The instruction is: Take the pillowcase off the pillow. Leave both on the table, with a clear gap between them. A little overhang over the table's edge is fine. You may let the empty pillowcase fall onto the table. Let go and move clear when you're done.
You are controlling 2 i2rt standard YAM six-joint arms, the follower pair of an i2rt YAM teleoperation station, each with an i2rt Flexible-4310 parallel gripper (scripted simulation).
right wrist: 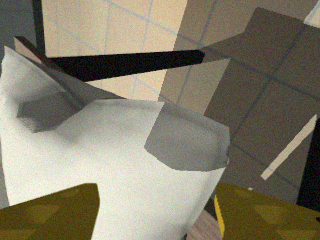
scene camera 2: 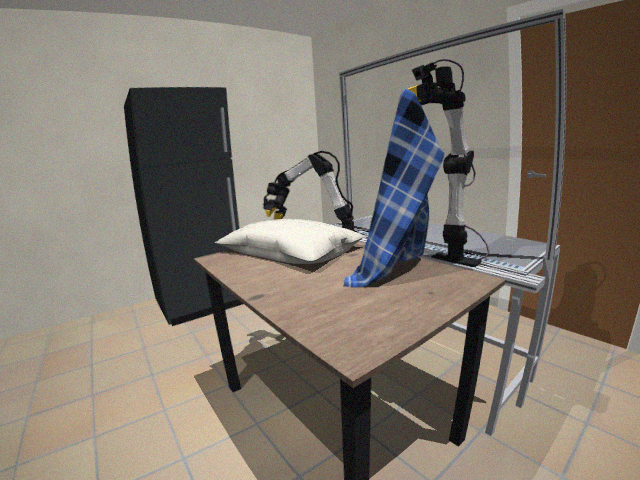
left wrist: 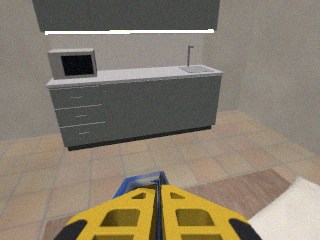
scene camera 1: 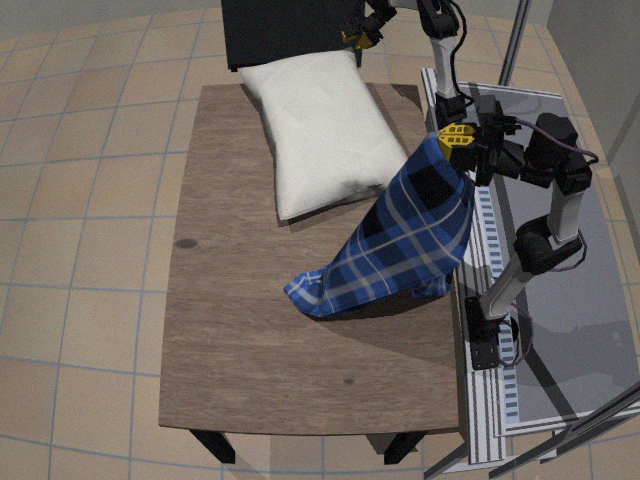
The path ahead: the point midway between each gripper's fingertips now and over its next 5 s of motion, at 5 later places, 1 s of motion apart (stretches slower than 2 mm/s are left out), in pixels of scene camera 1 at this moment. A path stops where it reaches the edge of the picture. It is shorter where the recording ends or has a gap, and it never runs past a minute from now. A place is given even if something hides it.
My left gripper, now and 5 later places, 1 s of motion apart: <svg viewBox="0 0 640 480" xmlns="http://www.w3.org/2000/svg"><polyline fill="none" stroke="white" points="434,137 390,145 364,165 382,121 312,190 301,199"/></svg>
My right gripper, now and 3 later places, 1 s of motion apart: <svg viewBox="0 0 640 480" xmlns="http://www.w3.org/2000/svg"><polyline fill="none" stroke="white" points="350,45 349,35 337,25 324,22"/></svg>
